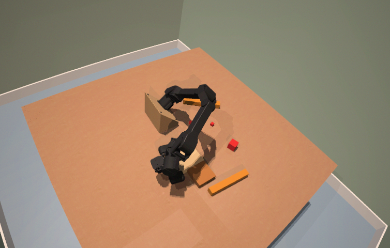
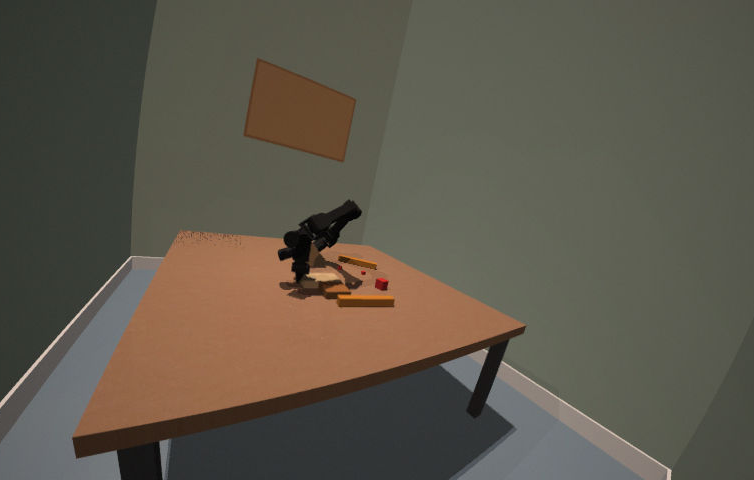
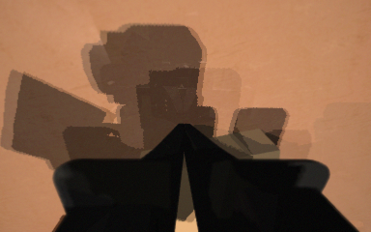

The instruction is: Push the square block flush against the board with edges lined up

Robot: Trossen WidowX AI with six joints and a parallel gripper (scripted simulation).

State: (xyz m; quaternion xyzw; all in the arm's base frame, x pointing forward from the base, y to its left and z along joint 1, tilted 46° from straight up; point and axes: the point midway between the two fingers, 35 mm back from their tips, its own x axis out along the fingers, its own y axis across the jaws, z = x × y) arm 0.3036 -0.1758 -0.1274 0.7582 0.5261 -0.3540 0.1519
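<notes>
Right now the pale tan flat slab is 10 cm to the left of my gripper tip and 1 cm above it. From my gripper tip the other things lie so: orange-brown square block (11 cm to the left, 11 cm ahead, 1 cm above).
</notes>
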